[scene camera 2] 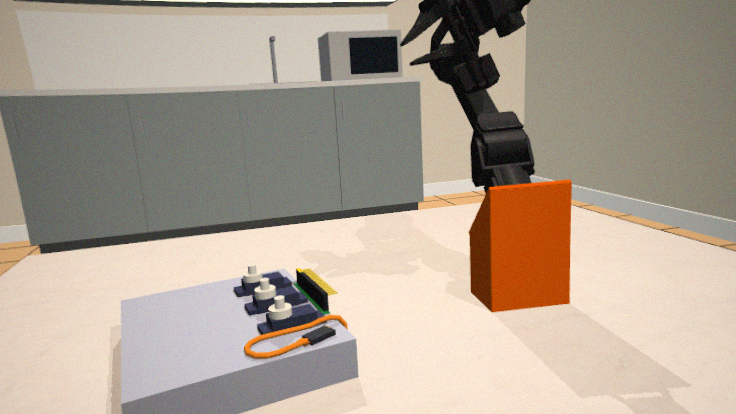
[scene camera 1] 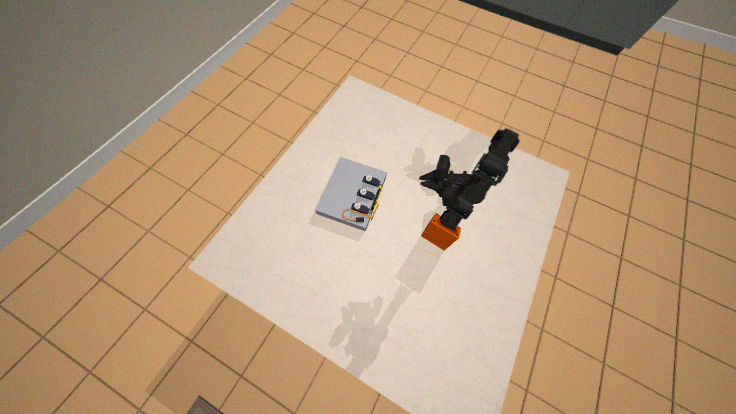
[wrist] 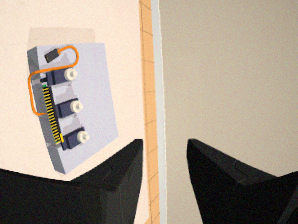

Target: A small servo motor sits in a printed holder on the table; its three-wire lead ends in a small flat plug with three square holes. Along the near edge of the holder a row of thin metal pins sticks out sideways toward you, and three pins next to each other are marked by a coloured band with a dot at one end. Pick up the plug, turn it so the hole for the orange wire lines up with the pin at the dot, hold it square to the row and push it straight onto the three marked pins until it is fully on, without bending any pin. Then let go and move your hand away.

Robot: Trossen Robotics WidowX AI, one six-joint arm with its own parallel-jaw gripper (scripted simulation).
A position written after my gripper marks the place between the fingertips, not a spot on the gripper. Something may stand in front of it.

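Observation:
There's a grey printed holder (scene camera 2: 188, 343) in the scene, and you can find the holder in scene camera 1 (scene camera 1: 340, 193) and in the wrist view (wrist: 91, 86) too. As for my gripper (scene camera 2: 406, 54), it's also visible in scene camera 1 (scene camera 1: 419, 180), and the wrist view (wrist: 165, 147) has my gripper as well.

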